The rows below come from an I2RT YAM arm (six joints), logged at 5 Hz.
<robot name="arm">
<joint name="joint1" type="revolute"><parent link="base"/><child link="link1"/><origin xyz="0 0 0.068"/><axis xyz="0 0 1"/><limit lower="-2.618" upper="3.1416"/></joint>
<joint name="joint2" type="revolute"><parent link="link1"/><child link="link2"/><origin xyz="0.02 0.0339 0.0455"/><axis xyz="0 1 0"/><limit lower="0" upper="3.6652"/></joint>
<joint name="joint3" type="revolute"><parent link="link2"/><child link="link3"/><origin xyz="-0.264 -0.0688 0"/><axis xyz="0 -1 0"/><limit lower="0" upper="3.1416"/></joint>
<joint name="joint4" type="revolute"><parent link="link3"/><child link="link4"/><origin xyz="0.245 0.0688 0.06"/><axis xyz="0 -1 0"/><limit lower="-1.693" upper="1.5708"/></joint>
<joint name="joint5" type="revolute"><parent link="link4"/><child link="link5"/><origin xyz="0.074 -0.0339 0.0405"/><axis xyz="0 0 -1"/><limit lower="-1.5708" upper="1.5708"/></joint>
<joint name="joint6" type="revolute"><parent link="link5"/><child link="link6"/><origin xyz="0.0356 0 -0.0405"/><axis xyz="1 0 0"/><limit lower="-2.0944" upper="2.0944"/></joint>
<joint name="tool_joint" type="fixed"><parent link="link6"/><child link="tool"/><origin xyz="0 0 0" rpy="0 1.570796 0"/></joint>
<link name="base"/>
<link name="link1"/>
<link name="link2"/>
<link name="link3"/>
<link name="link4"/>
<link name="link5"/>
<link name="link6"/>
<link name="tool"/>
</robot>
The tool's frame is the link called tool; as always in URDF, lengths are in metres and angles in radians.
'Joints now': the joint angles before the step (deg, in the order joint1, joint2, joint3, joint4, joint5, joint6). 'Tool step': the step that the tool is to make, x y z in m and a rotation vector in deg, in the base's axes. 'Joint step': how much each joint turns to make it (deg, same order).
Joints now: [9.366 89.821 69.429 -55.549 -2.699 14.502]
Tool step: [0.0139 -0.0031 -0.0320 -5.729 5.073 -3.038]
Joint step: [-0.379 6.365 -0.160 0.600 5.266 1.675]
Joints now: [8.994 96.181 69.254 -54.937 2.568 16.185]
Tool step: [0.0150 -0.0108 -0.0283 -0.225 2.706 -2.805]
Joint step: [-2.319 5.586 -0.008 2.861 -0.088 0.501]
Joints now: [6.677 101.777 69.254 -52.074 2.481 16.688]
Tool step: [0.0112 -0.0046 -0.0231 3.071 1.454 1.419]
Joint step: [-1.374 4.395 0.014 3.288 -3.432 -2.511]
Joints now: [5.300 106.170 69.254 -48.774 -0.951 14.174]
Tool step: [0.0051 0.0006 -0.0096 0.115 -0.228 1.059]
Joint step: [0.003 1.800 0.010 2.010 -0.175 -1.046]
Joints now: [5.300 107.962 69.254 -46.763 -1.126 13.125]
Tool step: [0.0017 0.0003 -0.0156 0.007 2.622 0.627]
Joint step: [-0.006 2.806 0.008 0.174 -0.284 -0.618]
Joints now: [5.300 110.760 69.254 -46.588 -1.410 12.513]
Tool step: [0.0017 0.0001 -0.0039 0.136 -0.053 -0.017]
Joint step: [-0.023 0.706 0.002 0.769 -0.131 -0.002]
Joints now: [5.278 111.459 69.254 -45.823 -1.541 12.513]
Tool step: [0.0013 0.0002 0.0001 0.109 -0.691 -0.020]
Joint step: [0.009 -0.009 -0.001 0.691 -0.044 0.031]
